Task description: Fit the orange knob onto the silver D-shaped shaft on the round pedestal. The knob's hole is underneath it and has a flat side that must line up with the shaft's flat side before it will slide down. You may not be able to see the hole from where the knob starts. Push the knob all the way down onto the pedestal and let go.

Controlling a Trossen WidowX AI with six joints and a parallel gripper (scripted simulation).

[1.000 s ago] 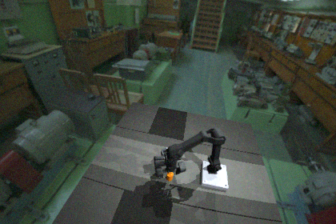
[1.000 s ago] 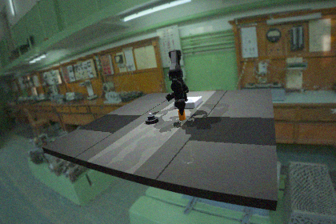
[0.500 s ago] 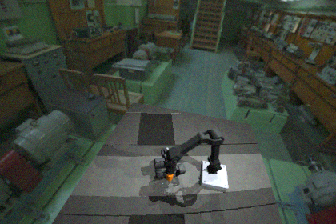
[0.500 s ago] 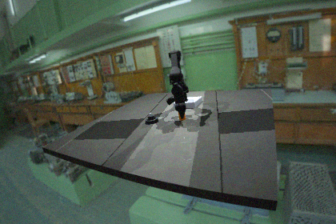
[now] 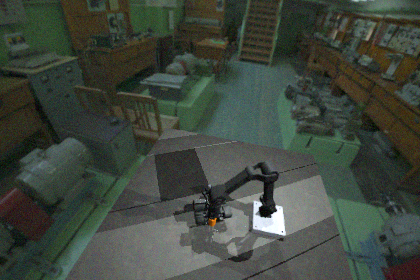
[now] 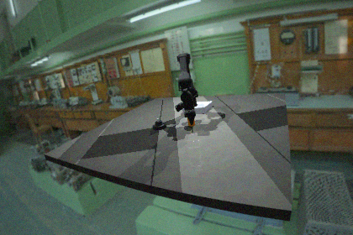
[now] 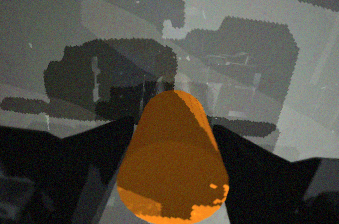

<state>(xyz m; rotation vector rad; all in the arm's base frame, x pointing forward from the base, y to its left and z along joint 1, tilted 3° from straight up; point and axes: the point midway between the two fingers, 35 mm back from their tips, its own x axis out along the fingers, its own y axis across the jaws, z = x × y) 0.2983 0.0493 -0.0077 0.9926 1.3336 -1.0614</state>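
Now: gripper tip 2 cm short of the silver shaft, 20 cm to the left of it and 2 cm below it. Round my gripper tip: orange knob 3 cm above.
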